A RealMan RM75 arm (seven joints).
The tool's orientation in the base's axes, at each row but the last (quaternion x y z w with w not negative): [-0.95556 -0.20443 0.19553 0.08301]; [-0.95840 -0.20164 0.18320 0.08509]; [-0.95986 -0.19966 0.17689 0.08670]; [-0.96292 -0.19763 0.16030 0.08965]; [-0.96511 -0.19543 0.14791 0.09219]
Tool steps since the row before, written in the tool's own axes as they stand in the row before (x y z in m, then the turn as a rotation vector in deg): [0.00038 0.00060 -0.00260 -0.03 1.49 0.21]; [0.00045 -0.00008 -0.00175 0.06 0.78 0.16]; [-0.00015 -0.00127 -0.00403 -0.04 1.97 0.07]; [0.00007 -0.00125 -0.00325 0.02 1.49 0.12]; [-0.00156 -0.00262 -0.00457 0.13 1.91 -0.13]
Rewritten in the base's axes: [0.00159 -0.00059 0.00209 0.42 -1.34 -0.54]; [0.00103 0.00010 0.00148 0.27 -0.67 -0.35]; [0.00093 0.00070 0.00406 0.63 -1.79 -0.52]; [0.00074 0.00081 0.00331 0.50 -1.33 -0.47]; [-0.00082 0.00120 0.00530 0.82 -1.69 -0.36]
